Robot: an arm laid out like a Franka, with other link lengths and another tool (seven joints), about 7 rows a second.
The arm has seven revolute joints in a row. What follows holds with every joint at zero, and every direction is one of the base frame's. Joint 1 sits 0.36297 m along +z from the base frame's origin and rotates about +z. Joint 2 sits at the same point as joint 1 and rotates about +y. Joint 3 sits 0.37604 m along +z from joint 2 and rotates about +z. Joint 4 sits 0.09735 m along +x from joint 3 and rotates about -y. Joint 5 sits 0.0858 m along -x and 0.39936 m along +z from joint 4 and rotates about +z. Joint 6 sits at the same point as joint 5 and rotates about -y. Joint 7 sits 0.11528 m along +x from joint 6 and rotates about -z. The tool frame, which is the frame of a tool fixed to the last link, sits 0.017 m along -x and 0.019 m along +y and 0.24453 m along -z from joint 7; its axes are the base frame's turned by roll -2.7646, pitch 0 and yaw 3.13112 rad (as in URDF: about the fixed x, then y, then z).
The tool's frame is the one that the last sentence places.
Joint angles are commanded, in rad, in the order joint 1, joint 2, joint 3, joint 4, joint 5, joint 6, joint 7. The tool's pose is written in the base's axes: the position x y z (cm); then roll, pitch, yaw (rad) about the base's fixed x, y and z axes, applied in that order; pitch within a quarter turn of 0, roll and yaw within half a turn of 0. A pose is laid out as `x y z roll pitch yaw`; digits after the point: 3 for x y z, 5 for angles.
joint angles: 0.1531 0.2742 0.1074 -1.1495 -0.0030 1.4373 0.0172
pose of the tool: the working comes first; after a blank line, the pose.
Where each joint sits with the arm in this pose, in the base's axes (m; each line is computed from the numbers above, not from the rounded line before):
joint 1: 0.0000 0.0000 0.3630
joint 2: 0.0000 0.0000 0.3630
joint 3: 0.1006 0.0155 0.7250
joint 4: 0.1911 0.0401 0.6988
joint 5: 0.5619 0.1330 0.8427
joint 6: 0.5619 0.1330 0.8427
joint 7: 0.6735 0.1621 0.8444
the tool: 0.6544 0.1837 0.6002

65.440 18.368 60.024 -2.79107 0.01436 -2.91358
